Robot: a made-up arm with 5 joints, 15 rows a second.
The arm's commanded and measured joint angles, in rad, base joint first. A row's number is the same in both.
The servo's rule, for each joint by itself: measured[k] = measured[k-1] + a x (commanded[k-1-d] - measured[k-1]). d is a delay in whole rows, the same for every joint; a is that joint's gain. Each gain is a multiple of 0.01, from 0.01 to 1. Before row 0 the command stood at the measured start. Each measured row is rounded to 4 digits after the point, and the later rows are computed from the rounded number. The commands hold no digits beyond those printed.
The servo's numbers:
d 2
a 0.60 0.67 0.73 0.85 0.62
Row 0, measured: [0.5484 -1.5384 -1.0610 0.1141 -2.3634]
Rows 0 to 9, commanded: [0.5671 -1.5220 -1.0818 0.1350 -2.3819]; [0.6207 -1.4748 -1.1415 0.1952 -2.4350]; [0.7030 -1.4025 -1.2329 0.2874 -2.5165]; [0.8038 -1.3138 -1.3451 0.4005 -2.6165]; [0.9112 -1.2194 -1.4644 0.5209 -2.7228]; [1.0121 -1.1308 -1.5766 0.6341 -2.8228]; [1.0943 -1.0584 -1.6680 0.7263 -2.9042]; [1.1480 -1.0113 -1.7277 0.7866 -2.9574]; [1.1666 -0.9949 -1.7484 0.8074 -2.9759]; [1.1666 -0.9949 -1.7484 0.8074 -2.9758]
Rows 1 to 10, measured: [0.5484 -1.5384 -1.0610 0.1141 -2.3634]; [0.5484 -1.5384 -1.0610 0.1141 -2.3634]; [0.5596 -1.5274 -1.0762 0.1319 -2.3749]; [0.5963 -1.4922 -1.1239 0.1857 -2.4122]; [0.6603 -1.4321 -1.2035 0.2721 -2.4769]; [0.7464 -1.3528 -1.3069 0.3812 -2.5635]; [0.8453 -1.2634 -1.4219 0.4999 -2.6623]; [0.9454 -1.1746 -1.5348 0.6140 -2.7618]; [1.0347 -1.0967 -1.6320 0.7095 -2.8501]; [1.1027 -1.0395 -1.7019 0.7750 -2.9166]
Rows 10 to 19, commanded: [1.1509 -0.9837 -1.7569 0.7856 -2.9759]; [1.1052 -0.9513 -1.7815 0.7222 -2.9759]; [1.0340 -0.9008 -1.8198 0.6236 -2.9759]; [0.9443 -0.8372 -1.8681 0.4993 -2.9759]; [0.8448 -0.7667 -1.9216 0.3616 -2.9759]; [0.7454 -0.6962 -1.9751 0.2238 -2.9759]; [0.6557 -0.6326 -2.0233 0.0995 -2.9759]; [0.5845 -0.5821 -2.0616 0.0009 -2.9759]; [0.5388 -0.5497 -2.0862 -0.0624 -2.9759]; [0.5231 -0.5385 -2.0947 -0.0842 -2.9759]
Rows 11 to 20, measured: [1.1410 -1.0096 -1.7358 0.8025 -2.9534]; [1.1564 -0.9998 -1.7450 0.8067 -2.9673]; [1.1531 -0.9890 -1.7537 0.7888 -2.9726]; [1.1244 -0.9637 -1.7740 0.7322 -2.9746]; [1.0702 -0.9216 -1.8074 0.6399 -2.9754]; [0.9947 -0.8651 -1.8517 0.5204 -2.9757]; [0.9048 -0.7992 -1.9027 0.3854 -2.9758]; [0.8092 -0.7302 -1.9556 0.2480 -2.9759]; [0.7171 -0.6648 -2.0050 0.1218 -2.9759]; [0.6375 -0.6094 -2.0463 0.0190 -2.9759]
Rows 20 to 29, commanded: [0.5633 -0.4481 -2.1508 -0.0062 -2.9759]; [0.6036 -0.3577 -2.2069 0.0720 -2.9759]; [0.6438 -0.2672 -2.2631 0.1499 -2.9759]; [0.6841 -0.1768 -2.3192 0.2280 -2.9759]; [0.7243 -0.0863 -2.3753 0.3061 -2.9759]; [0.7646 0.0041 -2.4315 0.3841 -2.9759]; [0.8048 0.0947 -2.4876 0.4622 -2.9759]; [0.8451 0.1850 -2.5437 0.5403 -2.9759]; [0.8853 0.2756 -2.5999 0.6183 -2.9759]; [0.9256 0.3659 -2.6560 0.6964 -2.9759]
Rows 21 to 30, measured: [0.5783 -0.5694 -2.0754 -0.0502 -2.9759]; [0.5452 -0.5487 -2.0895 -0.0791 -2.9759]; [0.5561 -0.4813 -2.1342 -0.0171 -2.9759]; [0.5846 -0.3985 -2.1873 0.0586 -2.9759]; [0.6201 -0.3105 -2.2426 0.1362 -2.9759]; [0.6585 -0.2209 -2.2985 0.2142 -2.9759]; [0.6980 -0.1307 -2.3546 0.2923 -2.9759]; [0.7380 -0.0404 -2.4107 0.3703 -2.9759]; [0.7781 0.0501 -2.4668 0.4484 -2.9759]; [0.8183 0.1405 -2.5229 0.5265 -2.9759]
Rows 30 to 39, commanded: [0.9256 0.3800 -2.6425 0.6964 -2.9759]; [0.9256 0.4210 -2.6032 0.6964 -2.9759]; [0.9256 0.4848 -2.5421 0.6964 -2.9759]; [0.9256 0.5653 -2.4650 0.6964 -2.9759]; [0.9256 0.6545 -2.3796 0.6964 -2.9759]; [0.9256 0.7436 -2.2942 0.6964 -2.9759]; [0.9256 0.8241 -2.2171 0.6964 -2.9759]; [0.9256 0.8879 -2.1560 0.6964 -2.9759]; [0.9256 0.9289 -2.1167 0.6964 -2.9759]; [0.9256 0.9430 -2.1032 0.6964 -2.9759]
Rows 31 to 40, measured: [0.8585 0.2310 -2.5791 0.6045 -2.9759]; [0.8988 0.3214 -2.6352 0.6826 -2.9759]; [0.9149 0.3607 -2.6405 0.6943 -2.9759]; [0.9213 0.4011 -2.6133 0.6961 -2.9759]; [0.9239 0.4572 -2.5613 0.6964 -2.9759]; [0.9249 0.5296 -2.4910 0.6964 -2.9759]; [0.9253 0.6133 -2.4097 0.6964 -2.9759]; [0.9255 0.7006 -2.3254 0.6964 -2.9759]; [0.9256 0.7833 -2.2463 0.6964 -2.9759]; [0.9256 0.8534 -2.1804 0.6964 -2.9759]
